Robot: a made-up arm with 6 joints. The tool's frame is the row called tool. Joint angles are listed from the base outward. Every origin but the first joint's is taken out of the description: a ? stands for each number. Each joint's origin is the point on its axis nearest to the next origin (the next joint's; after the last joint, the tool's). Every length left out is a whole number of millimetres.
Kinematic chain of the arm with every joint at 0, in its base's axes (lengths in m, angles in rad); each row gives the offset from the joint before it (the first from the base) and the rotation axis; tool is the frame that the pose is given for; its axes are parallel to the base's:
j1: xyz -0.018 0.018 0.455 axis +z
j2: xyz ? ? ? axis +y
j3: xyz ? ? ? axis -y
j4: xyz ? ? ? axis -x
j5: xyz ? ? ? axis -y
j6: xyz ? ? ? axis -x
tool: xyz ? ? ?
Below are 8 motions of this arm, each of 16 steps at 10 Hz.
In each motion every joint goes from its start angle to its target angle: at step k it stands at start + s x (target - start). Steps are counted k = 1, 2, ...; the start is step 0. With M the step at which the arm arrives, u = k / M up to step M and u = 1 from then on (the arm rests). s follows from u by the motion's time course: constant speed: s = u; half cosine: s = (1 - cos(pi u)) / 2; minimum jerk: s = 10 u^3 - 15 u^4 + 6 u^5.
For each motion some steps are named. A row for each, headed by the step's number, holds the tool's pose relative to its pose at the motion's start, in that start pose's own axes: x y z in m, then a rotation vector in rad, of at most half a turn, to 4 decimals.
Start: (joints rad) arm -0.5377 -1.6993 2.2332 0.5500 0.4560 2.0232
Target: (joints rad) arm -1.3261 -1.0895 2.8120 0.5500 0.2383 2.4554
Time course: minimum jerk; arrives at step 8
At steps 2, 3, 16:
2: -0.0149 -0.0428 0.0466 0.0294 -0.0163 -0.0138
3: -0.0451 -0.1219 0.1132 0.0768 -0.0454 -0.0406
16: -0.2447 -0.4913 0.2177 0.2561 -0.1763 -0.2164

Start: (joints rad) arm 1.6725 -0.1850 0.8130 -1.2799 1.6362 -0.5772
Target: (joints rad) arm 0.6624 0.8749 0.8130 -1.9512 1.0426 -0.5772
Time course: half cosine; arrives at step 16
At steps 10, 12, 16:
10: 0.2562 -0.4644 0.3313 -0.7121 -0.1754 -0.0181
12: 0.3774 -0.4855 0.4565 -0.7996 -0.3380 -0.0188
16: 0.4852 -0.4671 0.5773 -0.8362 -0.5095 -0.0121

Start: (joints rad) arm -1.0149 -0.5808 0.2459 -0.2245 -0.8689 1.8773
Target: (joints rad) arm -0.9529 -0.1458 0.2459 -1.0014 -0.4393 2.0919
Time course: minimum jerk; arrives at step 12
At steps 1, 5, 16:
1: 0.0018 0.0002 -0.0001 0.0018 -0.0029 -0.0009
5: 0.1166 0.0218 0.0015 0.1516 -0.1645 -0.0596
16: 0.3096 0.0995 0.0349 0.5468 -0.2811 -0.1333

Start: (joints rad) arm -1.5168 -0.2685 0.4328 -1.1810 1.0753 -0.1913
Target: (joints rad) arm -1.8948 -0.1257 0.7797 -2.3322 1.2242 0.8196
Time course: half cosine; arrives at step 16
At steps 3, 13, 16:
3: 0.0045 -0.0024 -0.0067 -0.0421 -0.0500 -0.0567
13: 0.0542 -0.0033 -0.0649 -0.3508 -0.1642 -0.7020
16: 0.0594 -0.0006 -0.0691 -0.3712 -0.1335 -0.7632

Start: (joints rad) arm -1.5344 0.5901 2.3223 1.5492 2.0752 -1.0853
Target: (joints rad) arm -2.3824 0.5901 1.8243 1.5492 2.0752 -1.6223
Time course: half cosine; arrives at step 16
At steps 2, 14, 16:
2: -0.0065 0.0060 -0.0049 0.0525 0.0146 0.0125
14: -0.2375 0.1460 0.0109 1.2958 0.5283 0.0426
16: -0.2484 0.1496 0.0178 1.3437 0.5547 0.0308

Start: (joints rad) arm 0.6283 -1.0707 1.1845 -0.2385 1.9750 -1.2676
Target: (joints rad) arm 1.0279 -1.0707 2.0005 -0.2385 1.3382 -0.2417
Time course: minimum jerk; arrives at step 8
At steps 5, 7, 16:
5: 0.2264 -0.0957 0.1463 -0.8638 -0.2227 0.0438
7: 0.3021 -0.0910 0.2246 -1.1736 -0.2997 0.0402
16: 0.3065 -0.0900 0.2297 -1.1929 -0.3044 0.0397

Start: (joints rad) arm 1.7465 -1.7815 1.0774 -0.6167 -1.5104 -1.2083
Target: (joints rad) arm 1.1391 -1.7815 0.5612 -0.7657 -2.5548 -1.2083
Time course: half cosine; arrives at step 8
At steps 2, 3, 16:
2: 0.0692 -0.0038 -0.0463 -0.0239 0.0873 -0.2489
3: 0.1423 -0.0195 -0.0971 -0.0441 0.1727 -0.5275
16: 0.3864 -0.1934 -0.2807 -0.0001 0.4211 -1.7219

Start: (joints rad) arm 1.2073 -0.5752 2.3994 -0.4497 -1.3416 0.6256
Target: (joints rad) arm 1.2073 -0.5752 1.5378 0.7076 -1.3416 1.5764
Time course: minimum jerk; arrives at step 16
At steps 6, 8, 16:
6: 0.0371 -0.0253 -0.0524 -0.2638 0.3896 -0.0794
8: 0.0612 -0.0373 -0.0908 -0.5162 0.7221 -0.0436
16: 0.1176 -0.0367 -0.1600 -1.1473 1.4093 0.3609

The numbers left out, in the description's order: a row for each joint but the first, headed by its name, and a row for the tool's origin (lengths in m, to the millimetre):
j2: 0.015 0.064 0
j3: 0.024 0 0.501
j4: 0.346 0 0.011
j5: 0 -0.077 -0.026
j6: 0.019 0 0.021
tool: 0 0.012 -0.023

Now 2 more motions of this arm.
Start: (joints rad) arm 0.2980 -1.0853 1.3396 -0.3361 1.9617 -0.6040
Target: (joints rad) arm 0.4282 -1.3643 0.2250 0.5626 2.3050 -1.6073
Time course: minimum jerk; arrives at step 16
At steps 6, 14, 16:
6: -0.0066 -0.0091 0.0443 0.3023 0.2488 0.0841
14: 0.0210 0.0114 0.1913 1.3313 0.8063 -0.2127
16: 0.0224 0.0124 0.1948 1.3576 0.8136 -0.2273

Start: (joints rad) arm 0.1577 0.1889 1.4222 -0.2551 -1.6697 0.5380
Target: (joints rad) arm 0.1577 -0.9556 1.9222 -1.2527 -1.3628 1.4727
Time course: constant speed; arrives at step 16
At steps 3, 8, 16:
3: -0.1872 0.0686 -0.0004 -0.2914 -0.3871 -0.0594
8: -0.4692 0.2365 -0.0883 -0.8433 -0.9766 -0.2835
16: -0.7293 0.5943 -0.4413 -1.8108 -1.7253 -0.9157

